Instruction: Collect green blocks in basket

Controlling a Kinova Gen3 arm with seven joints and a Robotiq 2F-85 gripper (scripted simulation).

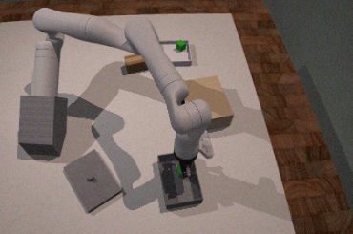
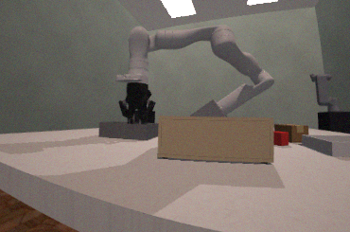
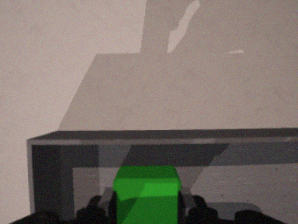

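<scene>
My gripper is now 30 mm to the left of the metal box, 20 mm past it and 20 mm above it. Round my hand: cardboard box: 520 mm to the left, 150 mm behind, 10 mm below; then light wooden cabinet: 260 mm to the left, 100 mm ahead, 10 mm below; then red block: 450 mm to the left, 40 mm behind, 30 mm below.
</scene>
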